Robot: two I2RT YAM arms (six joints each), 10 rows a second.
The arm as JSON. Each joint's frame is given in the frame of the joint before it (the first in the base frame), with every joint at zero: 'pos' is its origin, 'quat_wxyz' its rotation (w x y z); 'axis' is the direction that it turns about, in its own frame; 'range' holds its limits. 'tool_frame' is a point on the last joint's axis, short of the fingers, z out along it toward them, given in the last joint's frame.
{
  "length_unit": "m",
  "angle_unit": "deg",
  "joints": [
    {
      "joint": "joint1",
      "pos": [
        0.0,
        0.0,
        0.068
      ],
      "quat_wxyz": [
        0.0,
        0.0,
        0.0,
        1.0
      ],
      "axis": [
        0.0,
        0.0,
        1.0
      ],
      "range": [
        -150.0,
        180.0
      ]
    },
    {
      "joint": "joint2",
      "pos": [
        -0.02,
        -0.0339,
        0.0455
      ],
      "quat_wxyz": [
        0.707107,
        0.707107,
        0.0,
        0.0
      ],
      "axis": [
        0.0,
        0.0,
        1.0
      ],
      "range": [
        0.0,
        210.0
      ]
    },
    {
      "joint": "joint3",
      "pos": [
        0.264,
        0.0,
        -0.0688
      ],
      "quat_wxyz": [
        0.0,
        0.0,
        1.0,
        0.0
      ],
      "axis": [
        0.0,
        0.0,
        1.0
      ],
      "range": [
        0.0,
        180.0
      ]
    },
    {
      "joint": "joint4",
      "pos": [
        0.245,
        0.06,
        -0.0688
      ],
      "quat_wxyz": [
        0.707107,
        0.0,
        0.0,
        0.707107
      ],
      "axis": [
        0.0,
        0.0,
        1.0
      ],
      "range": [
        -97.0,
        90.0
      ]
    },
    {
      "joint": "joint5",
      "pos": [
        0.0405,
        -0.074,
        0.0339
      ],
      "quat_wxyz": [
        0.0,
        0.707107,
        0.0,
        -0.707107
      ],
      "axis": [
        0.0,
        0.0,
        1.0
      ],
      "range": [
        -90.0,
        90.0
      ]
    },
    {
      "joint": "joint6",
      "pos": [
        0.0,
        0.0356,
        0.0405
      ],
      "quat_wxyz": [
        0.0,
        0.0,
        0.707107,
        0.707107
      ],
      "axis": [
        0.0,
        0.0,
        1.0
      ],
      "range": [
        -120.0,
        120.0
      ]
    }
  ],
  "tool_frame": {
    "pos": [
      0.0,
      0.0,
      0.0
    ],
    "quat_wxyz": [
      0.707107,
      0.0,
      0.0,
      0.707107
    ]
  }
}
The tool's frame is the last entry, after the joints.
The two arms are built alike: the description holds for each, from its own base.
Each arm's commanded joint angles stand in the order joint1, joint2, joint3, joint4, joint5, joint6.
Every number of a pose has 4 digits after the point. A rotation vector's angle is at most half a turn.
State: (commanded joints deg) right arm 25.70 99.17 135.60 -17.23 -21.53 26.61; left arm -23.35 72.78 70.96 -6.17 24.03 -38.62
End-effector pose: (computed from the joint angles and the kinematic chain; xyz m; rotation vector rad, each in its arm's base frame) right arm 0.2869 0.1526 0.6031 -0.3328 1.2848 1.0140; left arm 0.2643 -0.1299 0.4030 0.0914 1.8378 -1.1400
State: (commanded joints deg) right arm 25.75 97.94 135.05 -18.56 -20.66 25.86; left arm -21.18 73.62 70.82 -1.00 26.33 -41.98
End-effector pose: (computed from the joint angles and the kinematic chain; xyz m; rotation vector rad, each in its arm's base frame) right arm 0.2804 0.1492 0.6048 -0.3264 1.2932 0.9947; left arm 0.2730 -0.1227 0.4077 0.0603 1.7748 -1.1958
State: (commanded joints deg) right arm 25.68 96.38 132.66 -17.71 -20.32 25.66; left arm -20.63 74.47 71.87 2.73 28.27 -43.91
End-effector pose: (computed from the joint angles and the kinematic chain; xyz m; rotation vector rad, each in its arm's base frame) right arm 0.2768 0.1468 0.6034 -0.3223 1.2921 0.9872; left arm 0.2768 -0.1222 0.4169 0.0757 1.7154 -1.2454
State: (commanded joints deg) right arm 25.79 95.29 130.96 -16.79 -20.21 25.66; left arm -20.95 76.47 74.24 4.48 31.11 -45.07
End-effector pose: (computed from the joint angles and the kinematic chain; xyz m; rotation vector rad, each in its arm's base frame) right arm 0.2738 0.1460 0.6027 -0.3222 1.2864 0.9879; left arm 0.2827 -0.1279 0.4247 0.1208 1.6908 -1.3026
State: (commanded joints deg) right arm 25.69 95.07 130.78 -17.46 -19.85 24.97; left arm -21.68 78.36 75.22 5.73 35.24 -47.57
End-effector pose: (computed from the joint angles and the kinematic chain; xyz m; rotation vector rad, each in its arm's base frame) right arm 0.2735 0.1450 0.6018 -0.3219 1.2948 0.9723; left arm 0.2876 -0.1364 0.4232 0.1627 1.7095 -1.3947
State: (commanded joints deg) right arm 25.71 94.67 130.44 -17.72 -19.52 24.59; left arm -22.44 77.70 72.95 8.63 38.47 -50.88
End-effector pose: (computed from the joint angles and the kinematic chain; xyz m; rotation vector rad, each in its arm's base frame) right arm 0.2719 0.1441 0.6018 -0.3207 1.2968 0.9635; left arm 0.2823 -0.1405 0.4178 0.1880 1.7152 -1.4853
